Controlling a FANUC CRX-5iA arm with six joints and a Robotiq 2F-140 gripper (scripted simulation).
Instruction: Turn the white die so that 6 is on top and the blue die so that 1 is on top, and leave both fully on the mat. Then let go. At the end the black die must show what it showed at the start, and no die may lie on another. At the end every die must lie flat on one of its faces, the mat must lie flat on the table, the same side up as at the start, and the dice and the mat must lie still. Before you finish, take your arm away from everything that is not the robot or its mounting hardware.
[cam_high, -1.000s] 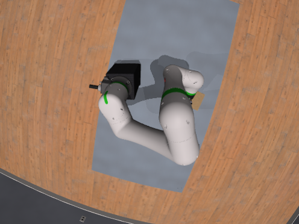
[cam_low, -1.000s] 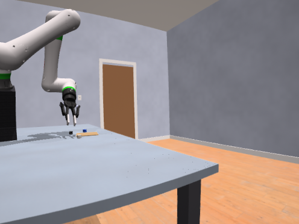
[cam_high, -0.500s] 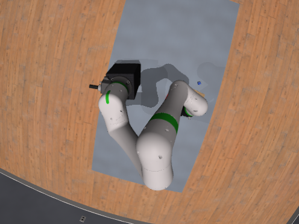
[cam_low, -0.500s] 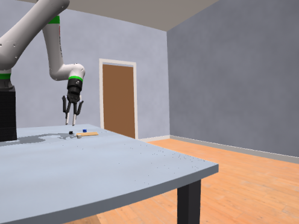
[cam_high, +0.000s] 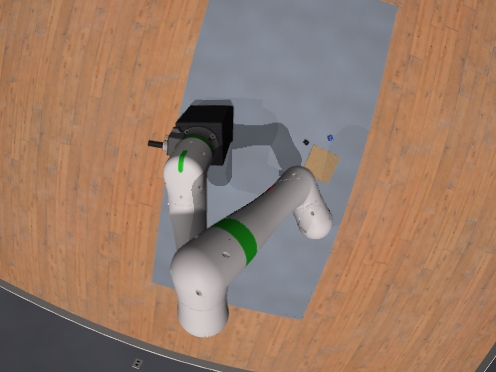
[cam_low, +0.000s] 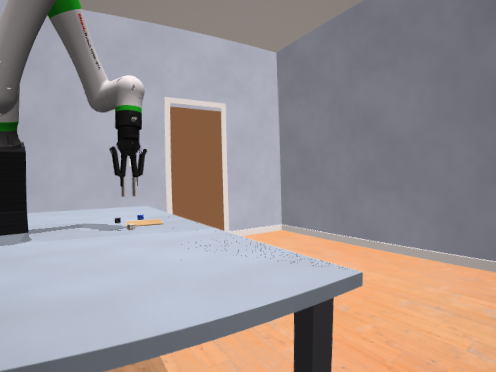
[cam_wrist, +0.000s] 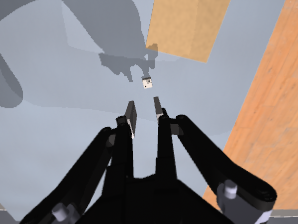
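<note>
My hand is 140 mm above the white die and 10 mm to the right of it. Round my hand: blue die 270 mm to the left, 140 mm below, 100 mm ahead; then black die 220 mm to the left, 140 mm below, 10 mm behind; then tan mat 150 mm below, 140 mm to the left, 80 mm ahead.
</note>
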